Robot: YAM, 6 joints.
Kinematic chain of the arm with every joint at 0, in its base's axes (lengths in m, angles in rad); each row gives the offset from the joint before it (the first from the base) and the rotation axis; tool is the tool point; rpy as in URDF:
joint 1: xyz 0 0 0.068 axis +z
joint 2: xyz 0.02 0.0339 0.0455 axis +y
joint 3: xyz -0.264 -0.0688 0 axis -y
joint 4: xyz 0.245 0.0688 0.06 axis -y
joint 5: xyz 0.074 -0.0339 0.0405 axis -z
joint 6: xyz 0.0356 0 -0.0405 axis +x
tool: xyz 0 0 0 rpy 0 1.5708 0
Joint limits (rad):
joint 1: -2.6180..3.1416
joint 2: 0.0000..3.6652
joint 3: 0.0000..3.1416
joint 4: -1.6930..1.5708
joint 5: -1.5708..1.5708
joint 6: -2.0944..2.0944
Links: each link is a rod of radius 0.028 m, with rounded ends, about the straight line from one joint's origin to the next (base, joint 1, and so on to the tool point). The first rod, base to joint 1, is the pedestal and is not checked.
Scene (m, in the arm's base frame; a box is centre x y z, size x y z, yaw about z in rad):
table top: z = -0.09
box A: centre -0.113 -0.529 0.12 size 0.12 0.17 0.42 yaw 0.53
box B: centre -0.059 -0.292 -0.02 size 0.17 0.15 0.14 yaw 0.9
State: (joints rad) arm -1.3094 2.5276 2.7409 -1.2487 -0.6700 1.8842
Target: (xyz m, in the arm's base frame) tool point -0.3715 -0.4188 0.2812
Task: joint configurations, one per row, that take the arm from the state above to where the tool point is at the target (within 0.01 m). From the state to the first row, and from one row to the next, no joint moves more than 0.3 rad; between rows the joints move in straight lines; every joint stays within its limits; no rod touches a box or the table.
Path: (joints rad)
1: -1.3869 2.4284 2.8333 -1.0297 -0.6597 1.7344
2: -1.4645 2.3291 2.9257 -0.8107 -0.6494 1.5846
3: -1.5420 2.2299 3.0180 -0.5917 -0.6392 1.4348
4: -1.8050 2.3712 2.9681 -0.6984 -0.6174 1.5846
5: -2.0680 2.5126 2.9182 -0.8051 -0.5957 1.7344
6: -2.3309 2.6539 2.8682 -0.9118 -0.5739 1.8842

